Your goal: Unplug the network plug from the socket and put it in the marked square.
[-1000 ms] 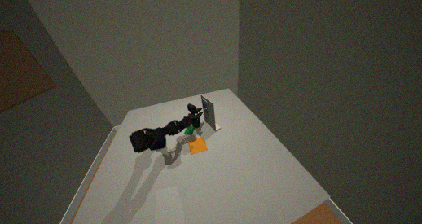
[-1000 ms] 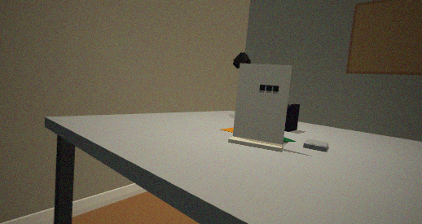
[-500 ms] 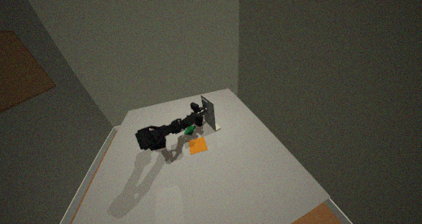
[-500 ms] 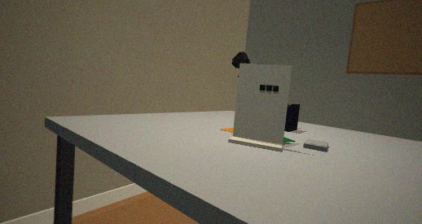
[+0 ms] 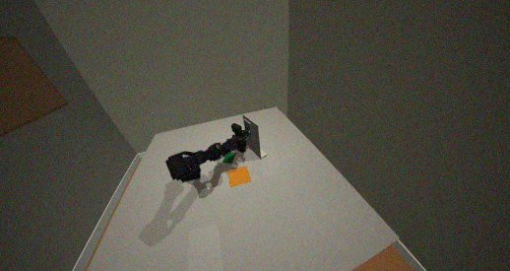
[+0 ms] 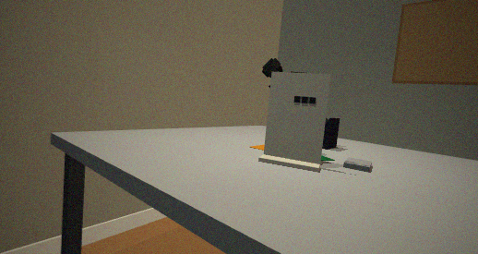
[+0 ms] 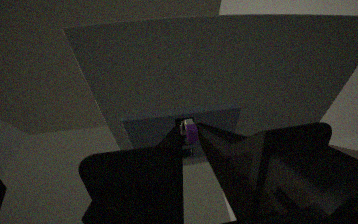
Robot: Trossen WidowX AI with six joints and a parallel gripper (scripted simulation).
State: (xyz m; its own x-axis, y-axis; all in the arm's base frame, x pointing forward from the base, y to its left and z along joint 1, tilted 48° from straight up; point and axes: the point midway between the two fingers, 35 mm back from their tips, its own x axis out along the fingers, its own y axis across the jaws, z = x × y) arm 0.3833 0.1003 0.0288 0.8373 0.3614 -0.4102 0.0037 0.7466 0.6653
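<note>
The orange marked square lies 12 cm behind my gripper tip, 16 cm to the right of it and 19 cm below it. From my gripper tip the other things lie so: purple network plug right at my gripper tip; panel 2 cm ahead, 2 cm to the left, 7 cm below; green patch 16 cm behind, 1 cm to the left, 19 cm below.
</note>
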